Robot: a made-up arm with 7 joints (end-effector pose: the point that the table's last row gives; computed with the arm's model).
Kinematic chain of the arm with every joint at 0, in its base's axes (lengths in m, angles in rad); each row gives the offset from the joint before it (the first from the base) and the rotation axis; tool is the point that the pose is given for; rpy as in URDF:
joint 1: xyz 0 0 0.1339 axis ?
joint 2: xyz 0 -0.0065 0.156 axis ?
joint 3: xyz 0 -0.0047 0.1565 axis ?
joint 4: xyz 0 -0.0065 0.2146 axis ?
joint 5: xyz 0 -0.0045 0.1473 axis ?
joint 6: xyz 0 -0.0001 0.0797 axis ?
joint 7: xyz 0 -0.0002 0.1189 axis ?
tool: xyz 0 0 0 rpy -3.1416 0 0
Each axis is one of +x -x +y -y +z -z.
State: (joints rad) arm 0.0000 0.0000 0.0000 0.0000 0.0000 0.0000 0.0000
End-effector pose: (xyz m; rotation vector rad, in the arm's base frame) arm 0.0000 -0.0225 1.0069 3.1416 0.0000 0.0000
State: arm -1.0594 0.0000 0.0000 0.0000 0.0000 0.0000 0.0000
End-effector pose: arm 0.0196 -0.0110 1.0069 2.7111 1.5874 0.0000
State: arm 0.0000 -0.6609 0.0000 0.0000 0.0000 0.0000 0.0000
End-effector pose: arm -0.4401 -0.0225 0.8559 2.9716 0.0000 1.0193
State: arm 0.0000 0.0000 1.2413 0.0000 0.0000 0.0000 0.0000
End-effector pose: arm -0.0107 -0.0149 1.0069 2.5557 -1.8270 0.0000
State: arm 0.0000 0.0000 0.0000 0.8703 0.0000 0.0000 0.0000
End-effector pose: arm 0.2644 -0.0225 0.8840 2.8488 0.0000 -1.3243
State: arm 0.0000 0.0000 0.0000 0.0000 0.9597 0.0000 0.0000
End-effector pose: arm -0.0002 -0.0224 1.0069 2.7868 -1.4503 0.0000
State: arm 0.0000 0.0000 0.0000 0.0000 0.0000 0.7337 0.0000
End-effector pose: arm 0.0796 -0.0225 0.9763 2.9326 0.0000 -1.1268
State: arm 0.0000 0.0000 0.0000 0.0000 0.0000 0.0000 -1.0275
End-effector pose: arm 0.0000 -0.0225 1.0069 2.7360 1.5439 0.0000
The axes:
joint 1: -z
joint 2: +y
joint 3: -z
joint 4: +y
joint 5: -z
joint 6: +y
joint 7: -z

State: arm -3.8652 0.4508 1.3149 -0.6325 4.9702 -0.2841 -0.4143
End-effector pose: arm -0.0269 -0.2630 0.9084 1.8477 -2.2807 -0.8495
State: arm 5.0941 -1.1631 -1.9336 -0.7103 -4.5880 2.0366 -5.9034
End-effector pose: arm -0.0672 -0.3964 0.6258 1.5338 1.5688 -0.6194
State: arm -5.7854 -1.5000 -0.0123 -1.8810 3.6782 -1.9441 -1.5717
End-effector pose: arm -0.4070 0.1289 0.1160 -1.4440 1.2550 -1.2106
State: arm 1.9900 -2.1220 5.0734 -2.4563 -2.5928 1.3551 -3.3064
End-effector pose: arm -0.0422 0.0807 0.1660 0.2936 -2.1678 -1.9307
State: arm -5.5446 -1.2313 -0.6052 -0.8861 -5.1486 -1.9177 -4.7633
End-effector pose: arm -0.3878 0.3040 0.2567 0.9980 -0.2626 -1.7046
